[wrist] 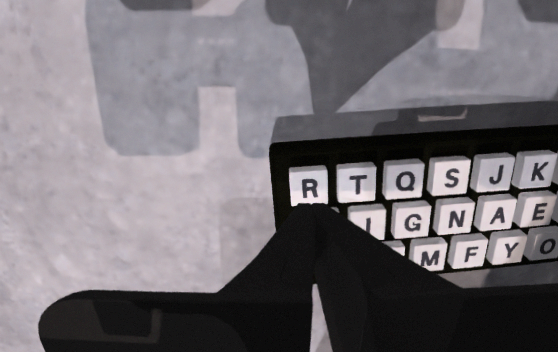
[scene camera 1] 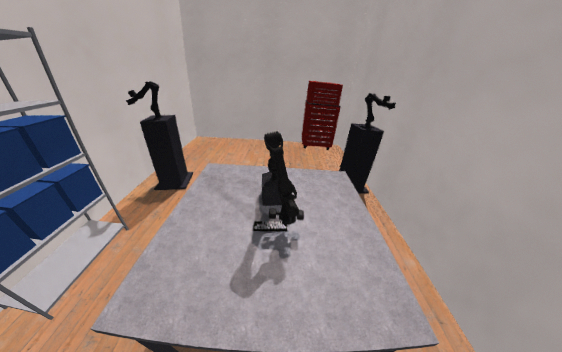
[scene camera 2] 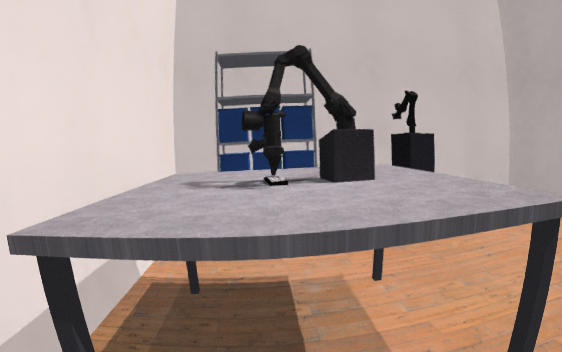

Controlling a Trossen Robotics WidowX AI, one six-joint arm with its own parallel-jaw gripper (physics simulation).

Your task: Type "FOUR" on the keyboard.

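Places are measured from the arm's base along level axes (x ahead, y left, z up), in metres.
Pixels of known places: gripper, fingertip midpoint: (wrist: pixel 309 216) (scene camera 1: pixel 285 224) (scene camera 2: pixel 273 175); arm's base at its link origin: (scene camera 1: pixel 276 176) (scene camera 2: pixel 347 133).
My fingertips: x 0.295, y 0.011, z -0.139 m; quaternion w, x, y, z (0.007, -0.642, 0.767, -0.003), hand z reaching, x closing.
For each thing: its top centre in the pictures, then the offset to it from my fingertips. Level surfaces: height alone.
- small black keyboard at its top centre: (wrist: pixel 508 214) (scene camera 2: pixel 275 177) (scene camera 1: pixel 270 224) dy -0.081, dx -0.024, dz -0.017 m
- grey table at its surface level: dz -0.035 m
- R key at its top centre: (wrist: pixel 308 188) dy -0.001, dx +0.002, dz -0.017 m
- F key at its top centre: (wrist: pixel 470 254) dy -0.065, dx -0.041, dz -0.017 m
- O key at its top centre: (wrist: pixel 547 246) dy -0.101, dx -0.044, dz -0.017 m
The small black keyboard (scene camera 1: pixel 270 229) (scene camera 2: pixel 280 183) (wrist: pixel 281 200) with white letter keys lies flat on the grey table (scene camera 1: pixel 325 300) (scene camera 2: pixel 150 215). My gripper (scene camera 1: pixel 290 221) (scene camera 2: pixel 274 173) (wrist: pixel 309 216) is shut and empty, pointing down at the keyboard's left end as the wrist view shows it. The fingertips overlap the lower edge of the R key (wrist: pixel 309 186); whether they touch it I cannot tell. The F key (wrist: pixel 469 254) and the O key (wrist: pixel 547 246) show in the bottom row. The U key does not show in the wrist view. The fingers hide part of the two lower rows.
The arm's dark base block (scene camera 2: pixel 347 155) stands on the table behind the keyboard. Beyond the table are a red tool cabinet (scene camera 1: pixel 322 117), two black pedestals (scene camera 1: pixel 162 150) (scene camera 1: pixel 361 152) bearing other arms, and a shelf rack (scene camera 2: pixel 250 60) with blue bins.
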